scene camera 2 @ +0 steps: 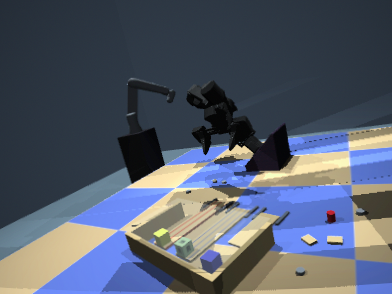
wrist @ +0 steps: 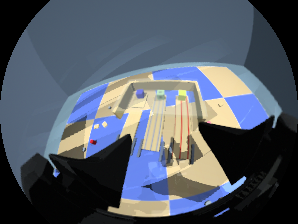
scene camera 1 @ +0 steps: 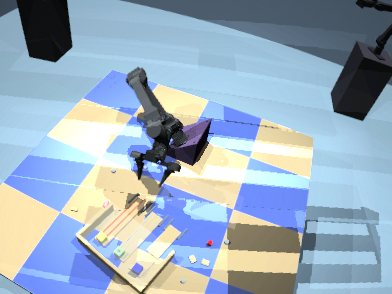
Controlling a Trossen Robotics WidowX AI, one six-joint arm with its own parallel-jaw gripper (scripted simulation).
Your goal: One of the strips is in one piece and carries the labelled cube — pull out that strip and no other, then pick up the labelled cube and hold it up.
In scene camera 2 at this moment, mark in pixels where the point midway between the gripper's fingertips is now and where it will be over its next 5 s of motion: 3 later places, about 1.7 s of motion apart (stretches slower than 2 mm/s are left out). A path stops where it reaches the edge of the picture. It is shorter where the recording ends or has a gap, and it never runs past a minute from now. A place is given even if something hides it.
My gripper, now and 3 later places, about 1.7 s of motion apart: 217, 152; 232, 192; 236, 213; 246, 205
